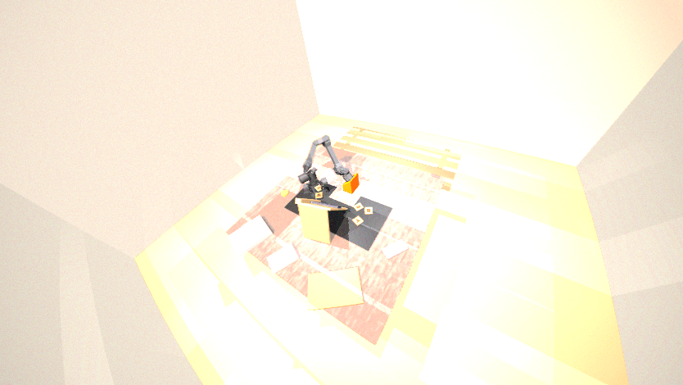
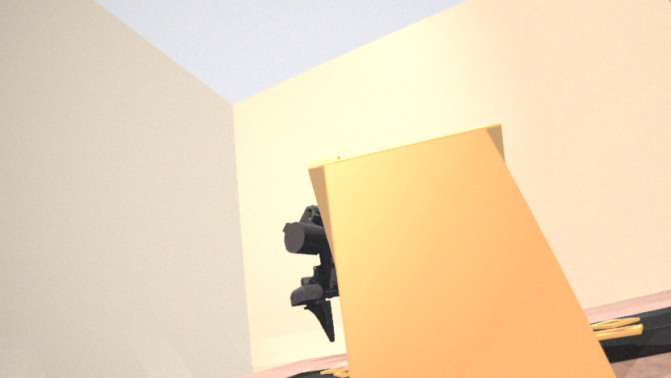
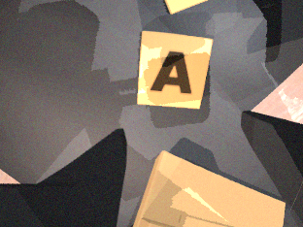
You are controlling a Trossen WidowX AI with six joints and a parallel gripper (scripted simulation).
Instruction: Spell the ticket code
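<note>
Now: the letter tile 6 cm below my gripper tip, 1 cm to the right of it and 1 cm behind it. Also, from my gripper tip: white ticket 21 cm to the left, 5 cm ahead, 2 cm above; then flat yellow slab 59 cm to the left, 44 cm ahead, 5 cm below; then black mat 18 cm to the left, 6 cm below, 3 cm behind.
</note>
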